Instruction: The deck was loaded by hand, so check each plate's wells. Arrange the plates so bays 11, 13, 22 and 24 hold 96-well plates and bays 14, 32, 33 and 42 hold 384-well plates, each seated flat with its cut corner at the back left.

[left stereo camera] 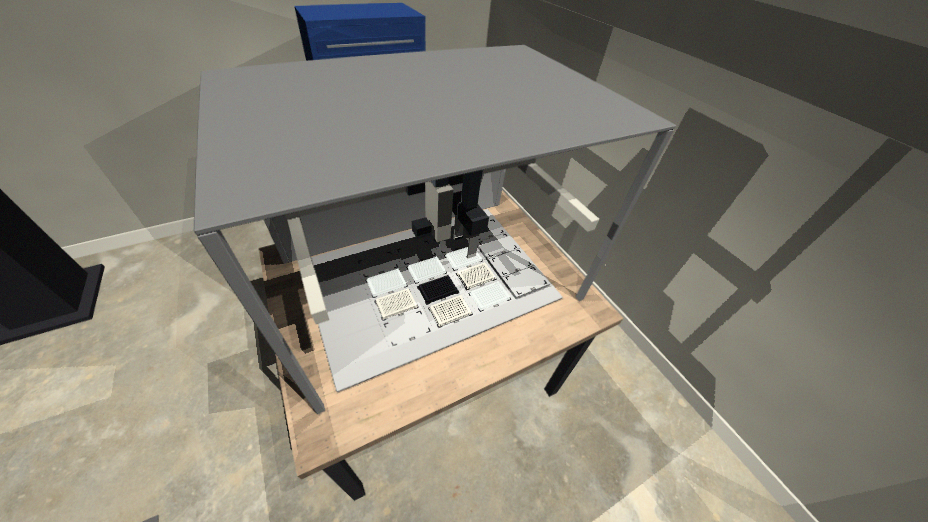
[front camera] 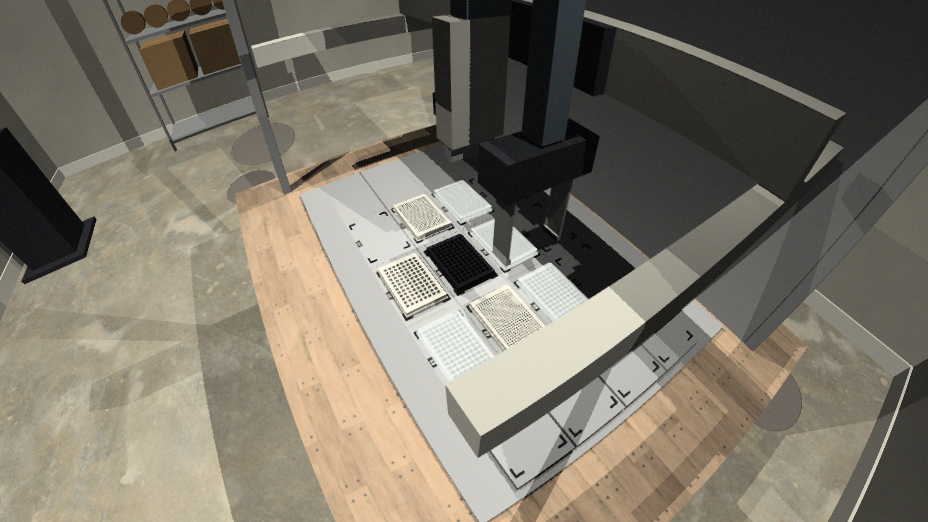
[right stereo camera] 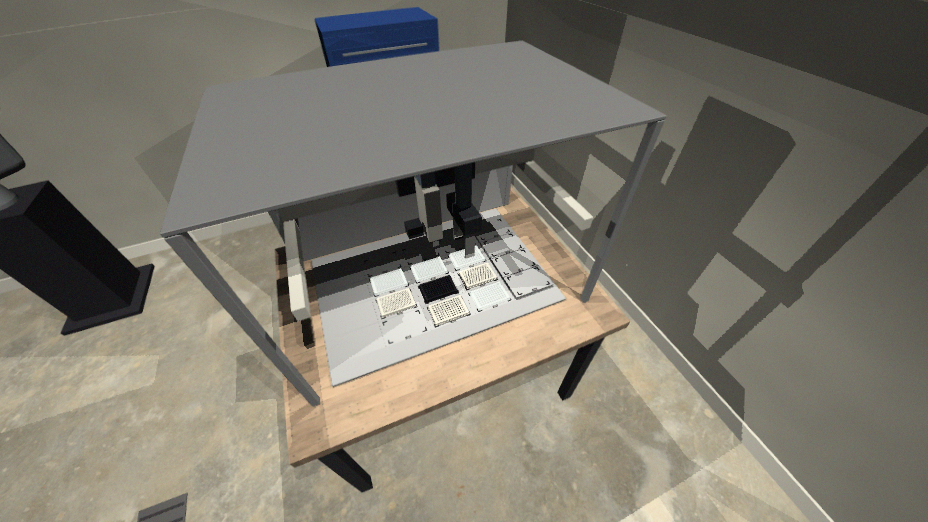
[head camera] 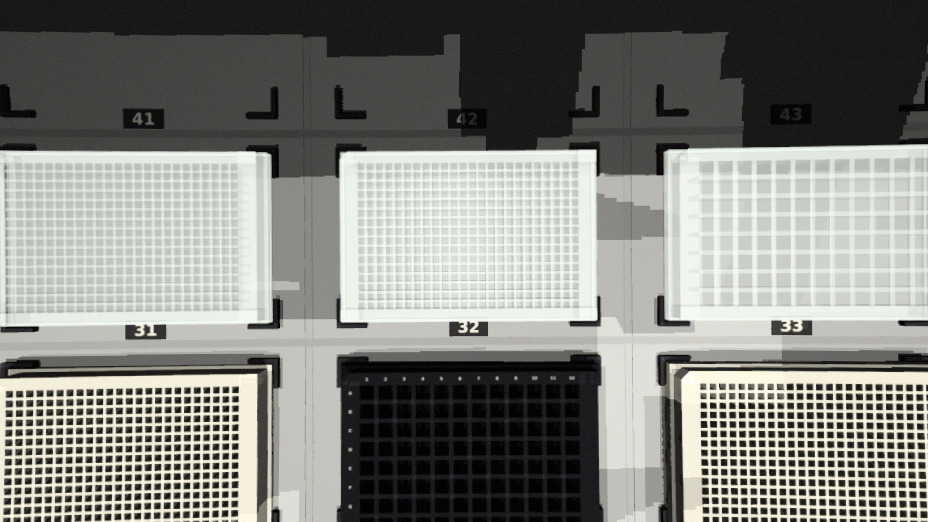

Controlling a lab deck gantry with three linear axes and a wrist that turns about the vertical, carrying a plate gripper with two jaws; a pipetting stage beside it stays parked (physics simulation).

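Places are measured from the robot's base along level axes (x left, y ahead, z down), in centimetres.
Where they show: gripper, fingertip midpoint: (left stereo camera: 464, 247) (front camera: 527, 245) (right stereo camera: 463, 247); robot's base, origin of the base link: (left stereo camera: 393, 344) (front camera: 350, 226) (right stereo camera: 389, 342).
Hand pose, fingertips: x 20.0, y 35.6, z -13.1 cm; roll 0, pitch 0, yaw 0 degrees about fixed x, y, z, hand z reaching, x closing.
Note:
Things, the pixels of their top centre, and the offset from my fingertips. "*": a spot on its surface instead. Level surfaces: height alone.
- bay 31, surface spot: (head camera: 123, 240) * dx +5.5, dy -29.2, dz +11.6 cm
- bay 32, surface spot: (head camera: 467, 236) * dx +5.6, dy -12.8, dz +11.6 cm
- clear 96-well plate, middle of its top: (head camera: 812, 233) (front camera: 555, 291) (right stereo camera: 466, 256) (left stereo camera: 463, 256) dx +5.7, dy +3.6, dz +11.6 cm
- cream 384-well plate, middle of its top: (head camera: 123, 463) (front camera: 421, 213) (left stereo camera: 396, 302) (right stereo camera: 395, 301) dx -5.0, dy -29.2, dz +11.6 cm
- black 96-well plate, middle of its top: (head camera: 469, 457) (front camera: 459, 258) (left stereo camera: 438, 287) (right stereo camera: 438, 287) dx -5.0, dy -12.8, dz +11.6 cm
- cream 96-well plate, middle of its top: (front camera: 411, 280) (left stereo camera: 450, 309) (right stereo camera: 448, 308) dx -15.7, dy -12.8, dz +11.6 cm
- roof panel, its level: dz -56.0 cm
My gripper (front camera: 528, 249) (left stereo camera: 465, 246) (right stereo camera: 463, 245) is open and empty, above the back rows. Clear 384-well plates lie in bay 31 (head camera: 123, 240) and bay 32 (head camera: 467, 236); bay 33 has a clear 96-well plate (head camera: 811, 233) (front camera: 550, 290). A cream 384-well plate (head camera: 123, 447) (front camera: 421, 215) in bay 21 seems cut at back right; another (head camera: 811, 447) (front camera: 509, 314) in bay 23, at back left. A black 96-well plate (head camera: 469, 447) (front camera: 460, 262) is in bay 22, a cream 96-well plate (front camera: 412, 283) in bay 12, a clear one (front camera: 454, 344) in bay 13. Bays 11 and 42 show no plate.
The parked pipetting stage (front camera: 452, 84) (left stereo camera: 443, 211) hangs beside the gripper. A pale beam (front camera: 551, 363) crosses the front view and hides part of the right-hand bays. Grey posts (left stereo camera: 626, 214) (right stereo camera: 622, 214) and a roof panel (left stereo camera: 421, 123) (right stereo camera: 415, 116) enclose the deck.

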